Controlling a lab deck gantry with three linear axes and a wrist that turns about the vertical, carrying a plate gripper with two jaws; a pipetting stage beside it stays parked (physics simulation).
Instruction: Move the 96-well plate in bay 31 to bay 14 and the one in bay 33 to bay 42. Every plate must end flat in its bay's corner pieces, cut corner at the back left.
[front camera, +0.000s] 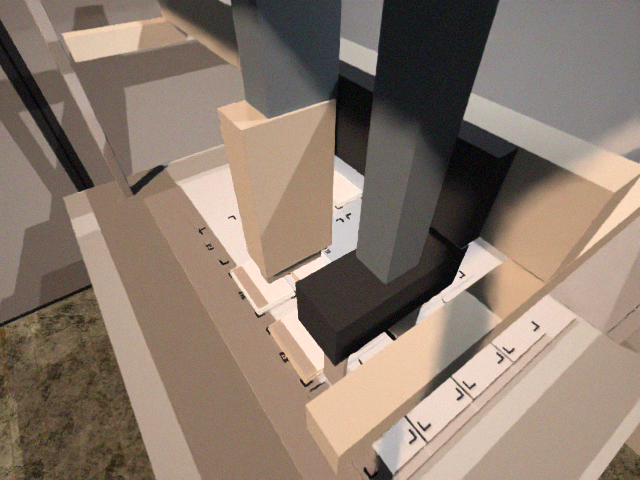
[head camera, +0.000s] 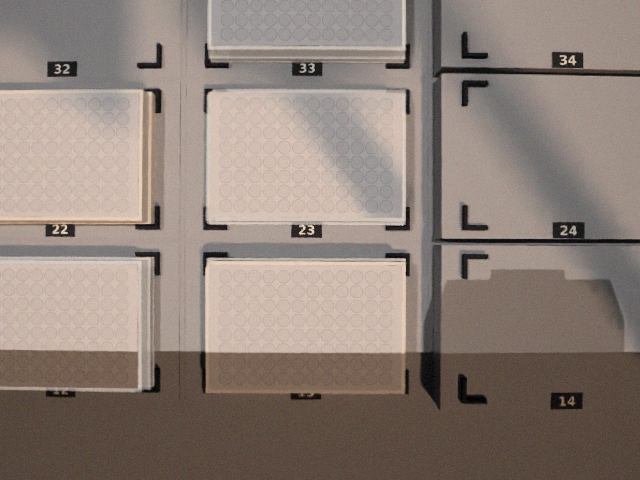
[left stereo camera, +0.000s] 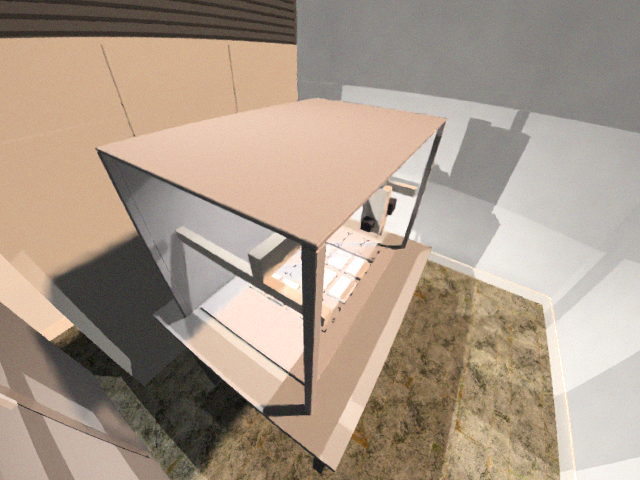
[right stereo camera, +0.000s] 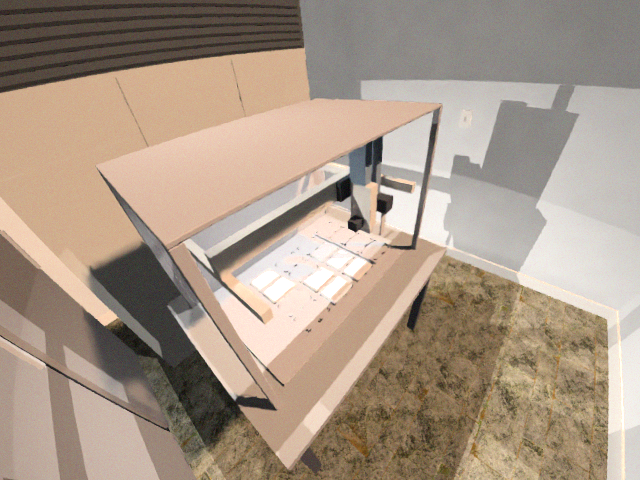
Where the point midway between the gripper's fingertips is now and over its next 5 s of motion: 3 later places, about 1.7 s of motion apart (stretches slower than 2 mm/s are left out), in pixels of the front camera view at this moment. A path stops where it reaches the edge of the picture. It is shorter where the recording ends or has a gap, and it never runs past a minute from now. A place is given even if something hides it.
The gripper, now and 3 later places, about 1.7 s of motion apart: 366, 359; 329, 173; 302, 163; 303, 191
